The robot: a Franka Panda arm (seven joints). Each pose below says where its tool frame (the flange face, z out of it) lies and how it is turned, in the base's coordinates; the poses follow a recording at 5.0 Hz.
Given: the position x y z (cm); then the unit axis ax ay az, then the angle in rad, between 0 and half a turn.
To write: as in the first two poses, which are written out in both.
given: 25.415 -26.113 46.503 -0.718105 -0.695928 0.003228 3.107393
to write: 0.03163 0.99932 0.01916 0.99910 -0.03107 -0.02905 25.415 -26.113 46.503
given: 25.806 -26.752 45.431 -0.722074 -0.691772 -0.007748 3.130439
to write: 0.04281 0.99890 0.01890 0.99908 -0.04287 0.00267 25.806 -26.752 45.431
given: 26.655 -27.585 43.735 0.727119 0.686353 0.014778 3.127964
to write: 0.05745 0.99827 0.01214 0.99787 -0.05779 0.03019 26.655 -27.585 43.735
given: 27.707 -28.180 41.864 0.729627 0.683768 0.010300 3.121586
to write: 0.06480 0.99790 0.00135 0.99748 -0.06482 0.02868 27.707 -28.180 41.864
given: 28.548 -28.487 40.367 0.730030 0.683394 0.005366 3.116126
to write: 0.06604 0.99777 -0.00957 0.99750 -0.06577 0.02592 28.548 -28.487 40.367
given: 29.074 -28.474 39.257 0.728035 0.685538 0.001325 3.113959
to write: 0.06025 0.99804 -0.01701 0.99797 -0.05987 0.02193 29.074 -28.474 39.257
